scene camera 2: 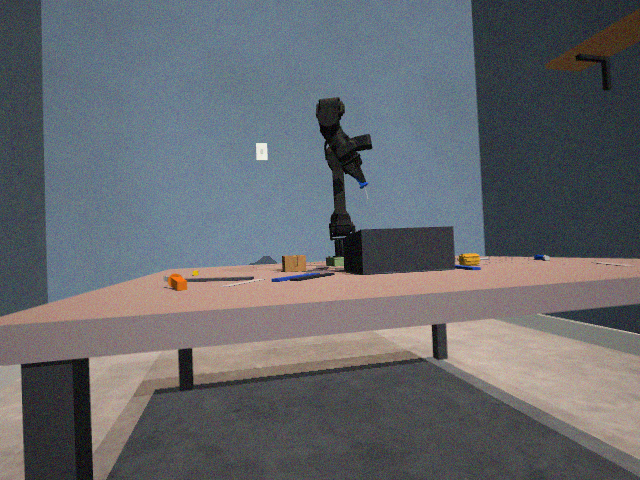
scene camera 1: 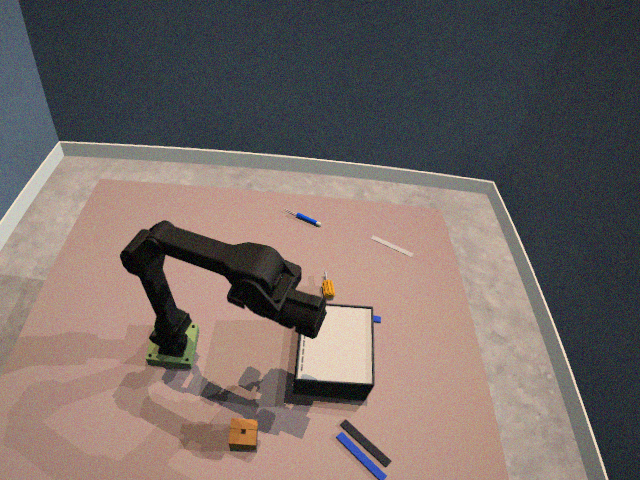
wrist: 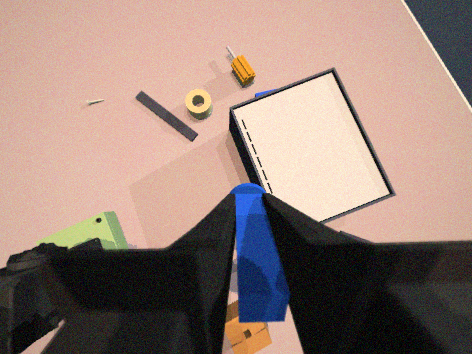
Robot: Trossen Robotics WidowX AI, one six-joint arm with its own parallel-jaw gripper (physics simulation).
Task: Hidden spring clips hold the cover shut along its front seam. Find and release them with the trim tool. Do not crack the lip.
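Seen in the pictures: gripper, between the fingertips: [scene camera 2: 364, 182] [wrist: 248, 200]; arm's base, origin of its link: [scene camera 2: 343, 256] [scene camera 1: 173, 344].
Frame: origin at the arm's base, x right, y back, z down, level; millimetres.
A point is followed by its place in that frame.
Note:
A black box [scene camera 1: 333, 390] {x 83, y -408, z -18 mm} [scene camera 2: 405, 250] {x -16, y -498, z -20 mm} with a cream cover [scene camera 1: 338, 346] {x -16, y -412, z -60 mm} [wrist: 305, 145] {x -37, y -406, z -60 mm} stands on the table. A row of dark dashes runs along one edge of the cover, beside the seam. My gripper [scene camera 2: 362, 181] {x -1, y -272, z -216 mm} [wrist: 248, 200] {x -1, y -272, z -216 mm} is shut on the blue handle of the trim tool [scene camera 2: 363, 184] {x 6, y -284, z -208 mm} [wrist: 260, 265] {x 20, y -263, z -256 mm}. It holds the tool in the air above the box's height, near the dashed edge. In scene camera 2 a thin pale blade points down from the handle, apart from the box. In scene camera 1 the arm hides the fingertips and the tool. No clips show.
An orange block [scene camera 1: 243, 434] {x 211, y -210, z -16 mm} [scene camera 2: 293, 263] {x 208, y -235, z 6 mm} [wrist: 248, 334] {x 210, y -209, z -9 mm}, a yellow-orange tool [scene camera 1: 328, 288] {x -234, y -392, z 0 mm} [wrist: 243, 70] {x -235, y -389, z 3 mm}, a tape roll [wrist: 198, 104] {x -194, y -280, z 4 mm} and a dark bar [wrist: 166, 116] {x -210, y -209, z 25 mm} lie around the box. Blue [scene camera 1: 360, 456] {x 231, y -481, z 24 mm} and dark [scene camera 1: 365, 442] {x 196, y -494, z 25 mm} strips lie near it. A blue screwdriver [scene camera 1: 308, 219] {x -525, y -321, z 18 mm} and pale strip [scene camera 1: 391, 246] {x -455, y -603, z 29 mm} lie farther off.

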